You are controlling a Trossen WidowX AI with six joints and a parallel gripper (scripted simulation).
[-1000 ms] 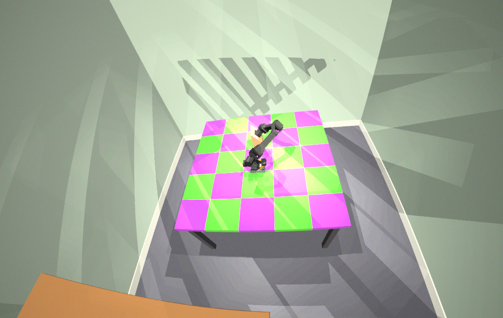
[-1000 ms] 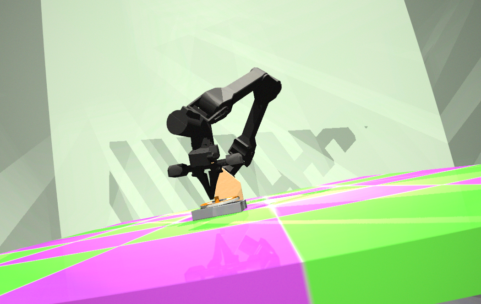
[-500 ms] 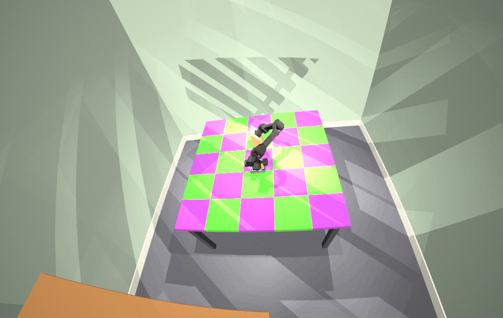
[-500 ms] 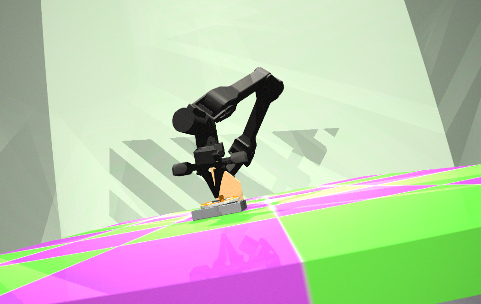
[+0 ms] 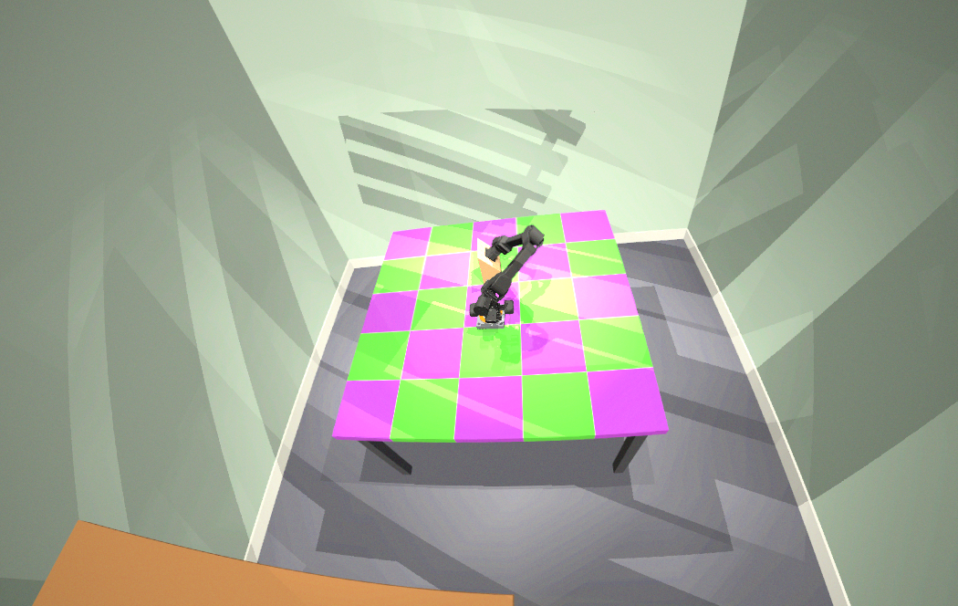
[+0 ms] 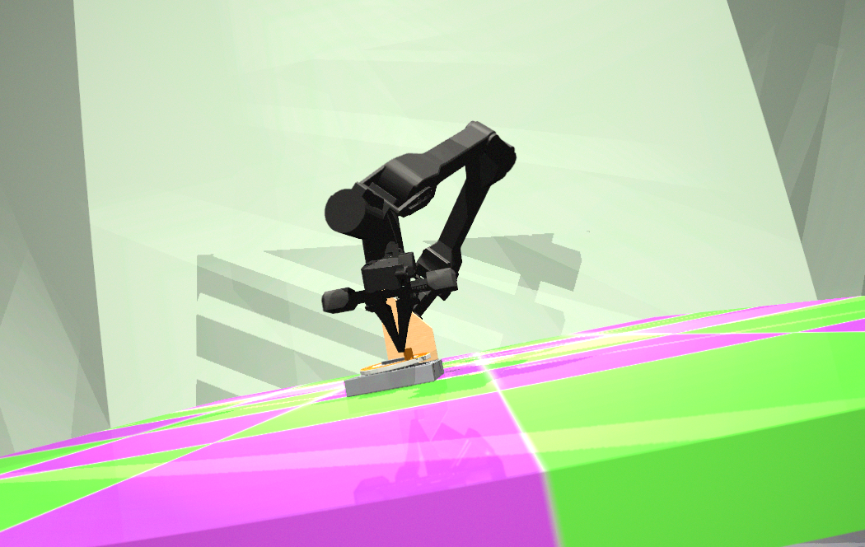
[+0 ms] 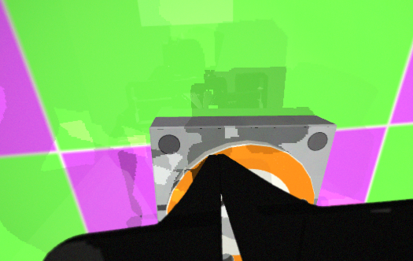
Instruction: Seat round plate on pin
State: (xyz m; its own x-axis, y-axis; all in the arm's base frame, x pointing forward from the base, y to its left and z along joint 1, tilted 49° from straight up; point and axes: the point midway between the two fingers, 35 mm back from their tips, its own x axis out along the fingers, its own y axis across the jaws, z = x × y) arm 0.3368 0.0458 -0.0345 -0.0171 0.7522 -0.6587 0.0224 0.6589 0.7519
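Right now my gripper tip is 3 cm past the round plate and 1 cm above it.
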